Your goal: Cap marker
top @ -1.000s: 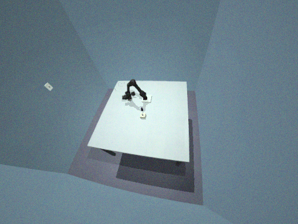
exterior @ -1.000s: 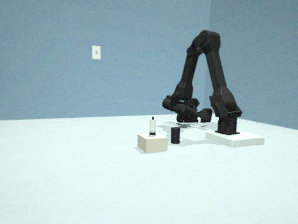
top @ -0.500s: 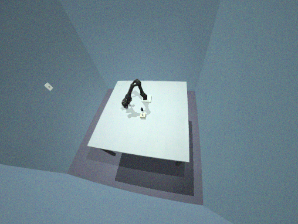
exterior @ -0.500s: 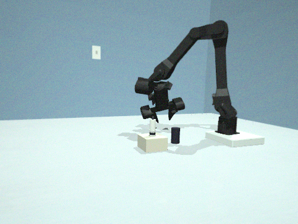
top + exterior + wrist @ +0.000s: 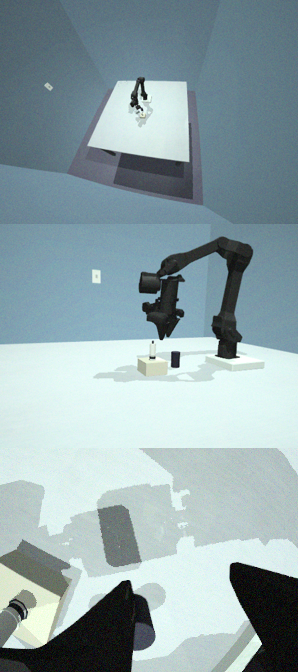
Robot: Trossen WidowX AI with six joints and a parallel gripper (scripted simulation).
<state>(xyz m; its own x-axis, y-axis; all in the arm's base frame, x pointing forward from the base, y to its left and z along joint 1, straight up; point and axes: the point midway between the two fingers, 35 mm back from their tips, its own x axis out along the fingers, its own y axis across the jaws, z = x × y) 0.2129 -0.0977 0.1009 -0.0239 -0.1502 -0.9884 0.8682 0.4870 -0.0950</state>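
Right now the dark cap is 70 mm to the left of my gripper tip and 60 mm below it. Round my gripper tip: cream holder block (110 mm ahead, 90 mm to the left, 70 mm below).
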